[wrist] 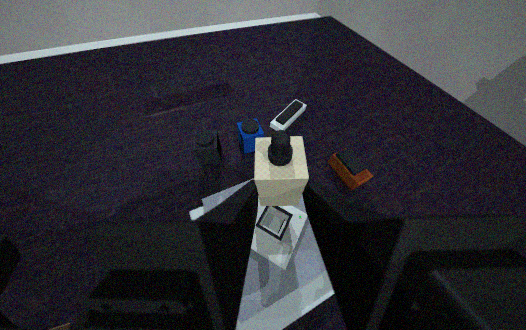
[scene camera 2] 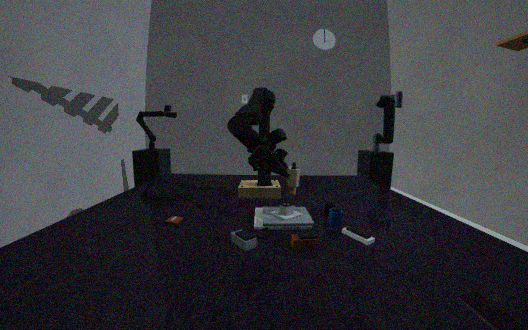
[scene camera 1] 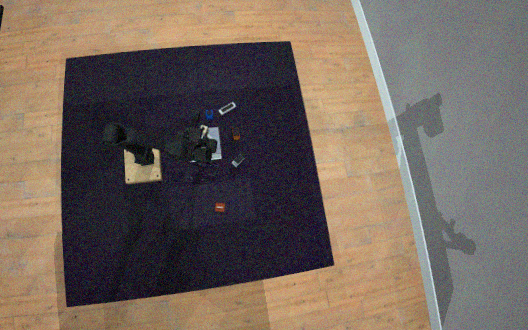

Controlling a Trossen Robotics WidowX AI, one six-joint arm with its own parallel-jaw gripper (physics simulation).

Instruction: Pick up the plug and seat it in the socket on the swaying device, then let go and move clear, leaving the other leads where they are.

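Note:
The plug [scene camera 1: 204,130] [scene camera 2: 294,177] [wrist: 281,191] is a cream block with a black knob on top and a yellow lower end. It is nearly upright in the air. My gripper [wrist: 279,185] is shut on its sides. In scene camera 2 the plug is above and right of the socket [scene camera 2: 286,208] [wrist: 274,222], a small black-rimmed square opening. The socket stands on a tilted white plate [wrist: 285,260] on the pale, flat device [scene camera 1: 218,151] [scene camera 2: 259,223] [wrist: 313,296]. A gap shows between plug and socket. The arm hides part of the device in scene camera 1.
Near the device are a black block [scene camera 2: 329,208] [wrist: 207,146], a blue block [scene camera 1: 209,114] [scene camera 2: 335,217] [wrist: 250,138], a white bar [scene camera 1: 227,108] [scene camera 2: 357,236] [wrist: 288,115], an orange piece [scene camera 1: 236,133] [scene camera 2: 304,241] [wrist: 344,172] and a grey piece [scene camera 1: 238,160] [scene camera 2: 243,240]. A red-orange piece [scene camera 1: 220,207] [scene camera 2: 174,220] lies farther off.

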